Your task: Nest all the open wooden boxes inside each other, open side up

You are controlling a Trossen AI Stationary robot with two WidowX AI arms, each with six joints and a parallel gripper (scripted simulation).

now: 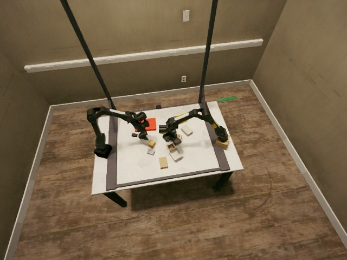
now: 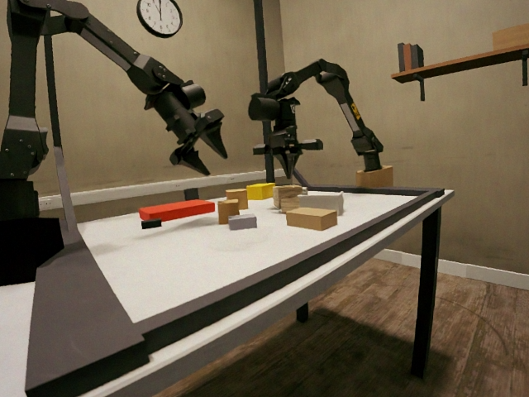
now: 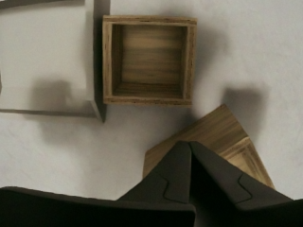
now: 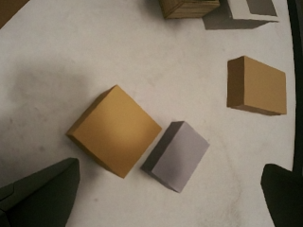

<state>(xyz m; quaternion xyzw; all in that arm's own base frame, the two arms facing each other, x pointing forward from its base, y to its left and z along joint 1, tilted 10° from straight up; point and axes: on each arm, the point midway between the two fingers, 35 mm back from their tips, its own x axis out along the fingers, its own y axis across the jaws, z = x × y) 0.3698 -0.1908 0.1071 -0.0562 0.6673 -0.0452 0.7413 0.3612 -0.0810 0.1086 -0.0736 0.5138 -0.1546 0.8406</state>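
The small open wooden box lies 3 cm ahead of my left hand, 2 cm to the right of it and 11 cm below it. Also, from my left hand: tan cube (2 cm behind, 19 cm to the right, 10 cm below); then flat tan block (16 cm ahead, 9 cm to the right, 11 cm below); then pale block (14 cm behind, 14 cm to the left, 10 cm below).
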